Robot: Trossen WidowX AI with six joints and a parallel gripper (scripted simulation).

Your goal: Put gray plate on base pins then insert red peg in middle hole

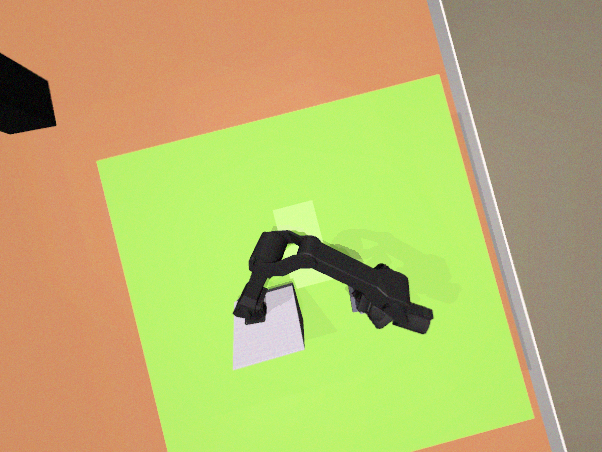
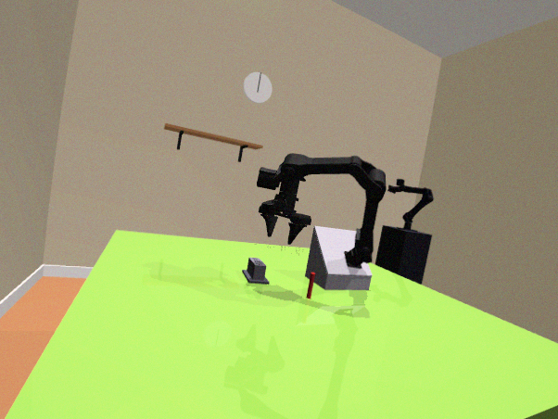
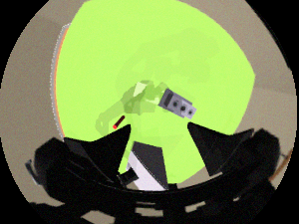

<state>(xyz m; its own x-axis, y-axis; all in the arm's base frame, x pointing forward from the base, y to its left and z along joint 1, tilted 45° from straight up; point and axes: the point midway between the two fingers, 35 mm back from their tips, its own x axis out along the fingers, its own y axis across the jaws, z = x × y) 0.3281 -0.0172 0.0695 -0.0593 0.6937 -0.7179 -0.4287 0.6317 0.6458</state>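
Right now my gripper tip is 11 cm above the red peg, 9 cm to the right of it and 9 cm past it. The rest, counted from my gripper tip: dark base: 14 cm below, 8 cm to the right, 3 cm ahead; gray plate: 11 cm below, 8 cm to the right, 3 cm ahead.
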